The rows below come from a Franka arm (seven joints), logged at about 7 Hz.
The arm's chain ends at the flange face. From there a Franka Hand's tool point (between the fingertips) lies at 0.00 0.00 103.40 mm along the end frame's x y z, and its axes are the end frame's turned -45 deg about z.
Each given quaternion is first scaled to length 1.
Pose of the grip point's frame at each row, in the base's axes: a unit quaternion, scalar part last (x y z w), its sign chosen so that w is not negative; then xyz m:
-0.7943 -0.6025 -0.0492 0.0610 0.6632 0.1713 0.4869
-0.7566 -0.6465 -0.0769 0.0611 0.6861 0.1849 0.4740
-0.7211 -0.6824 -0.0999 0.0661 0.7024 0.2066 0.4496
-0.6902 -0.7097 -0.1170 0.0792 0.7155 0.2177 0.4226
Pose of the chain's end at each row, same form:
-0.9644 -0.2527 -0.0221 0.0752 0.6627 0.1552 0.5890
-0.9464 -0.3077 -0.0477 0.0859 0.6822 0.1651 0.5754
-0.9274 -0.3545 -0.0670 0.0993 0.6968 0.1826 0.5500
-0.9092 -0.3915 -0.0778 0.1179 0.7104 0.1892 0.5219

